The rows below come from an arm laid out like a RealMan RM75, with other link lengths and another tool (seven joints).
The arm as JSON. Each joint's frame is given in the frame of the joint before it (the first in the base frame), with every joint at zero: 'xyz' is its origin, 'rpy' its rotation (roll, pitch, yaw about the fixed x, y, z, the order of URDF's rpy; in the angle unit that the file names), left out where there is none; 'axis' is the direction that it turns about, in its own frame. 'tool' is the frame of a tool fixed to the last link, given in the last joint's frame.
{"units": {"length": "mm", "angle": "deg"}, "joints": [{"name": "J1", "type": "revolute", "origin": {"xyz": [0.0, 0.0, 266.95], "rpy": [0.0, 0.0, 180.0]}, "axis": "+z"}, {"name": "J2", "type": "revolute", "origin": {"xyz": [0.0, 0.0, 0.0], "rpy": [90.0, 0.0, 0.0]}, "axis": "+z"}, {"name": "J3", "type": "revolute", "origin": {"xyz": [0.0, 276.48, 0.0], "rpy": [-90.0, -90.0, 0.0]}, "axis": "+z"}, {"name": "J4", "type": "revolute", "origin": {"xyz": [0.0, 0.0, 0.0], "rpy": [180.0, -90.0, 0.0]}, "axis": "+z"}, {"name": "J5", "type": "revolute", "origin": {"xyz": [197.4, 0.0, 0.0], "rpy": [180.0, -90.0, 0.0]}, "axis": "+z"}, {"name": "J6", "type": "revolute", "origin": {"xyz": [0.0, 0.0, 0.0], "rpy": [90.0, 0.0, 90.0]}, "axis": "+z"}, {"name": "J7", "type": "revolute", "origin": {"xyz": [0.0, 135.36, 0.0], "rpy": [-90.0, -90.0, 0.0]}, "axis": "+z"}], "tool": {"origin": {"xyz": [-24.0, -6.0, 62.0], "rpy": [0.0, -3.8, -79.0]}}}
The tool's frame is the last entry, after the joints.
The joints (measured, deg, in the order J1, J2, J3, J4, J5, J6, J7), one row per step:
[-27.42 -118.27 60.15 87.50 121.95 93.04 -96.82]
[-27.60 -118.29 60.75 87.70 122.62 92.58 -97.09]
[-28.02 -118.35 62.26 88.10 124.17 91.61 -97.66]
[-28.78 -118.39 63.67 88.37 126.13 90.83 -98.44]
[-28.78 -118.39 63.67 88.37 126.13 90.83 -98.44]
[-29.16 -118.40 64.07 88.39 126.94 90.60 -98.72]
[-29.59 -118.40 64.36 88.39 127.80 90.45 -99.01]
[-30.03 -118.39 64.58 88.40 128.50 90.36 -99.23]
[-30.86 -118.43 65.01 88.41 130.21 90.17 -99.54]
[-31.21 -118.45 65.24 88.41 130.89 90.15 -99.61]
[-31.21 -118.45 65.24 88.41 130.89 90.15 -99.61]
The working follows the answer.
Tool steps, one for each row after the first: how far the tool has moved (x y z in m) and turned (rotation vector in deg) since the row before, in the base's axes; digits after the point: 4 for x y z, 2 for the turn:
[0.0007 0.0013 -0.0013 0.18 0.70 -0.09]
[0.0018 0.0026 -0.0038 0.23 1.66 -0.31]
[0.0020 0.0034 -0.0037 0.20 1.92 -0.20]
[0.0000 0.0000 0.0000 0.00 0.00 0.00]
[0.0006 0.0016 -0.0010 0.11 0.74 -0.04]
[0.0005 0.0018 -0.0007 0.13 0.76 0.00]
[0.0010 0.0017 -0.0004 0.11 0.63 -0.10]
[0.0009 0.0034 -0.0009 0.30 1.53 -0.16]
[0.0006 0.0011 -0.0007 0.03 0.66 -0.16]
[0.0000 0.0000 0.0000 0.00 0.00 0.00]

Tool pose at each row, in the base's axes (x y z in m, rotation vector in deg; rounded; the steps above come from the unrounded poses):
[-0.1630 0.3819 0.0440 -156.86 18.62 2.54]
[-0.1623 0.3833 0.0427 -156.71 18.91 3.50]
[-0.1605 0.3858 0.0389 -156.50 19.77 5.72]
[-0.1585 0.3893 0.0352 -156.32 20.55 8.32]
[-0.1585 0.3893 0.0352 -156.32 20.55 8.32]
[-0.1579 0.3909 0.0342 -156.22 20.80 9.34]
[-0.1574 0.3927 0.0335 -156.10 20.98 10.40]
[-0.1564 0.3944 0.0331 -155.97 21.28 11.25]
[-0.1555 0.3978 0.0322 -155.62 21.87 13.33]
[-0.1549 0.3989 0.0315 -155.54 22.26 14.20]
[-0.1549 0.3989 0.0315 -155.54 22.26 14.20]

